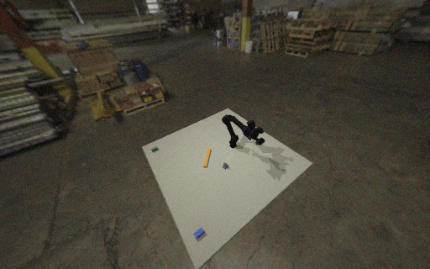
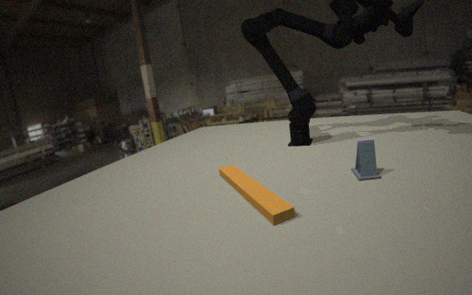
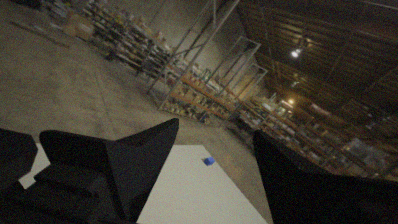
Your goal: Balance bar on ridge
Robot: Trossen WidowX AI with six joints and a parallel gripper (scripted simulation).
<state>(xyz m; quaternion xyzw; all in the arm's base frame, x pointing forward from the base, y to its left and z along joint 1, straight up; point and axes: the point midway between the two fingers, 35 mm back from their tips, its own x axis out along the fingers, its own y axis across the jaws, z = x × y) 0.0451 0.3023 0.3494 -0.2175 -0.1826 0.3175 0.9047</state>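
Right now the bar is 260 mm ahead of my gripper tip, 360 mm to the right of it and 350 mm below it. Also, from my gripper tip: green block: 670 mm ahead, 820 mm to the right, 340 mm below; then blue block: 670 mm ahead, 180 mm to the left, 340 mm below.
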